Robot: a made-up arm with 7 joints. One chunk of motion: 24 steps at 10 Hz.
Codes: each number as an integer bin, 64 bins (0 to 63) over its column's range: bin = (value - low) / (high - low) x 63, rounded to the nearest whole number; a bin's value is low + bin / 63 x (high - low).
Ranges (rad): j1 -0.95..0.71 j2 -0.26..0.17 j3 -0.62..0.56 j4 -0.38..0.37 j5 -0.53..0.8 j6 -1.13..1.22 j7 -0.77..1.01
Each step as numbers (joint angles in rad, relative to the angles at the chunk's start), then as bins.
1 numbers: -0.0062 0.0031 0.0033 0.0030 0.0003 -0.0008 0.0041
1 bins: 36 39 33 32 25 30 27
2 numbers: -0.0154 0.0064 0.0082 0.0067 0.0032 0.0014 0.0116
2 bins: 35 39 34 32 25 30 28
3 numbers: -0.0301 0.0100 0.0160 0.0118 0.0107 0.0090 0.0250
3 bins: 35 40 34 33 26 31 28
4 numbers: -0.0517 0.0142 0.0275 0.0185 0.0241 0.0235 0.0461
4 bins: 34 40 35 33 26 31 29
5 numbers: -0.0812 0.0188 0.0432 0.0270 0.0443 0.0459 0.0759
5 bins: 33 41 35 34 27 32 30
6 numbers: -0.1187 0.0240 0.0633 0.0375 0.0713 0.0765 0.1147
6 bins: 32 42 36 35 28 32 31
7 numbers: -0.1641 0.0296 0.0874 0.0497 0.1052 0.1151 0.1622
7 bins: 30 42 38 36 30 33 33
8 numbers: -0.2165 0.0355 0.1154 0.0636 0.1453 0.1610 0.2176
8 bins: 28 43 39 37 32 35 35
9 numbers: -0.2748 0.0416 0.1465 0.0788 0.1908 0.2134 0.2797
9 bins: 26 44 41 39 34 36 37
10 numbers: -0.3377 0.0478 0.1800 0.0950 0.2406 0.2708 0.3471
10 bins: 23 45 43 40 37 38 40
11 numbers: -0.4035 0.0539 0.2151 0.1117 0.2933 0.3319 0.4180
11 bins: 21 46 45 41 39 39 42
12 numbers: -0.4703 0.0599 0.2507 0.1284 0.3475 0.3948 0.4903
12 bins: 18 47 46 43 42 41 45
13 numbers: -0.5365 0.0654 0.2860 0.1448 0.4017 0.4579 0.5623
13 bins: 16 48 48 44 44 43 47
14 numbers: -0.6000 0.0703 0.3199 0.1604 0.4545 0.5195 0.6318
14 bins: 13 48 50 45 47 44 50
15 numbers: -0.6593 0.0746 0.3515 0.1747 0.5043 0.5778 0.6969
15 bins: 11 49 52 47 49 46 52
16 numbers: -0.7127 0.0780 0.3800 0.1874 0.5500 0.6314 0.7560
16 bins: 9 50 53 48 51 47 54
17 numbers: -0.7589 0.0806 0.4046 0.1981 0.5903 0.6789 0.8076
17 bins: 7 50 55 49 53 48 56
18 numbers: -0.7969 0.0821 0.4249 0.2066 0.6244 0.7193 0.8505
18 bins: 6 50 56 49 55 50 57
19 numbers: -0.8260 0.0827 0.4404 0.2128 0.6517 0.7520 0.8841
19 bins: 5 50 57 50 56 50 59
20 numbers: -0.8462 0.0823 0.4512 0.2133 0.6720 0.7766 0.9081
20 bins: 4 50 57 50 57 51 59
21 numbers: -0.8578 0.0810 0.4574 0.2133 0.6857 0.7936 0.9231
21 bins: 3 50 58 50 58 52 60
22 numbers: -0.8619 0.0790 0.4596 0.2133 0.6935 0.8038 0.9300
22 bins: 3 50 58 50 58 52 60
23 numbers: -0.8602 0.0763 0.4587 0.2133 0.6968 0.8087 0.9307
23 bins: 3 49 58 50 58 52 60
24 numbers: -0.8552 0.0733 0.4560 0.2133 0.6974 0.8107 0.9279
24 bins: 4 49 57 50 58 52 60
